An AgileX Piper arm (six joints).
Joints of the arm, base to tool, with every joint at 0 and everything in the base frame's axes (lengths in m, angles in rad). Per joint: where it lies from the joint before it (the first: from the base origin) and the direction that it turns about. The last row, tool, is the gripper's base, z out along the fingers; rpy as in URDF.
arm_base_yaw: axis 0 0 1 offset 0 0 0.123
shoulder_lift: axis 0 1 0 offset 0 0 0
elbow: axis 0 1 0 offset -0.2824 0 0.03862
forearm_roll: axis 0.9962 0 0.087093 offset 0.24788 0 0.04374
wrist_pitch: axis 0 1 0 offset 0 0 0
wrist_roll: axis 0.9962 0 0.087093 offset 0.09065 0 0.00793
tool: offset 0 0 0 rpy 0 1.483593 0
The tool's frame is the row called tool.
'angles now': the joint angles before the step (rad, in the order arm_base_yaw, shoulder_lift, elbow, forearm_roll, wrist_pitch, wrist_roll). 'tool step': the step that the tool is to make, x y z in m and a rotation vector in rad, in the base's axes. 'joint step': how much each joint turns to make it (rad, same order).
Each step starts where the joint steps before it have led.
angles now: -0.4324 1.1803 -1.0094 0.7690 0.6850 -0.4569
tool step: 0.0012 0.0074 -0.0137 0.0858 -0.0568 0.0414
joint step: -0.0002 -0.0009 0.0769 0.2267 -0.0168 -0.1674
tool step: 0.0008 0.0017 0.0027 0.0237 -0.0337 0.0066
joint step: 0.0001 -0.0017 0.0028 0.0656 -0.0008 -0.0401
